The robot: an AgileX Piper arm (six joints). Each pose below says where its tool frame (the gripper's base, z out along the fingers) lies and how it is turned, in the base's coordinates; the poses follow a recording.
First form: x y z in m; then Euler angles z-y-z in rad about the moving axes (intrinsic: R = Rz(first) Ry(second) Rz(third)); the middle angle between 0 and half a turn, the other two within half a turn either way.
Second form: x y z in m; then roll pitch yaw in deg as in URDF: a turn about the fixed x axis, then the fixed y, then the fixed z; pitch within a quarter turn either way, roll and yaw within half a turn. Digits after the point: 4 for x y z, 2 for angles.
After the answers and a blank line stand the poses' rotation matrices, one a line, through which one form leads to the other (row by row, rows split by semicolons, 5 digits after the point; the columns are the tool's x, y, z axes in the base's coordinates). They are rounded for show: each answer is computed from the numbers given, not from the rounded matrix.
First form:
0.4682 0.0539 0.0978 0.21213 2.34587 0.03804
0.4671 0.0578 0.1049 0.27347 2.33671 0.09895
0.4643 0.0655 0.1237 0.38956 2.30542 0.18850
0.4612 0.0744 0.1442 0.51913 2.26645 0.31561
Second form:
0.4682 0.0539 0.0978 177.78 45.55 -170.96
0.4671 0.0578 0.1049 174.14 45.83 -172.48
0.4643 0.0655 0.1237 168.28 46.80 -173.57
0.4612 0.0744 0.1442 159.61 46.86 -177.25

-0.69160 -0.18437 0.69836; -0.11005 0.98248 0.15041; -0.71385 0.02717 -0.69977
-0.69085 -0.20282 0.69397; -0.09118 0.97662 0.19466; -0.71722 0.07120 -0.69320
-0.68027 -0.25686 0.68648; -0.07672 0.95639 0.28183; -0.72894 0.13906 -0.67031
-0.68296 -0.29890 0.66650; -0.03275 0.92406 0.38084; -0.72972 0.23827 -0.64089

